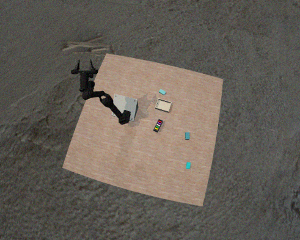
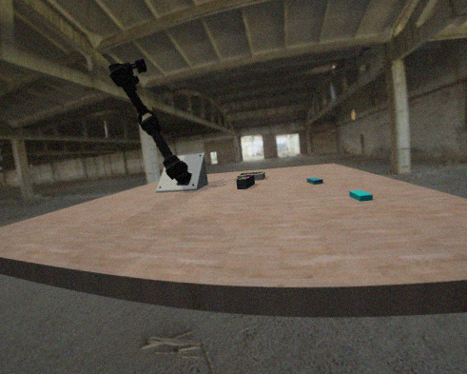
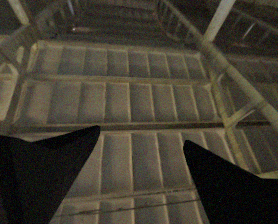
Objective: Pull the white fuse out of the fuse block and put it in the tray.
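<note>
My gripper tip is now 67 cm above the white fuse, 57 cm short of it and 8 cm to the left of it. Also, from my gripper tip: tray (69 cm below, 56 cm ahead, 13 cm to the left).
</note>
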